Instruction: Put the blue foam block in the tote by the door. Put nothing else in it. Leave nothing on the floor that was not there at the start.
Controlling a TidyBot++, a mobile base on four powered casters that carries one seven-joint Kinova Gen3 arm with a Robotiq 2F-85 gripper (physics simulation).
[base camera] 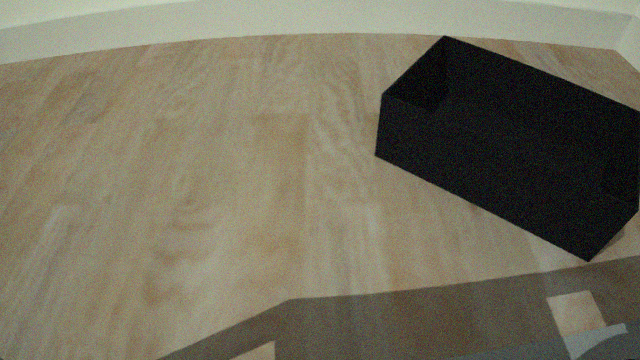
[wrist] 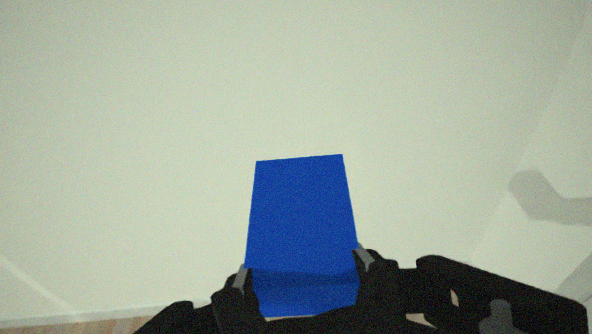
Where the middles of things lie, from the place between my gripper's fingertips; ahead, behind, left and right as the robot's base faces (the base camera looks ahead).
Right now my hand is 3 cm short of the blue foam block [wrist: 301,231]. From my hand the other things lie so: black tote [base camera: 547,155] 112 cm below, 26 cm to the right, 15 cm ahead.
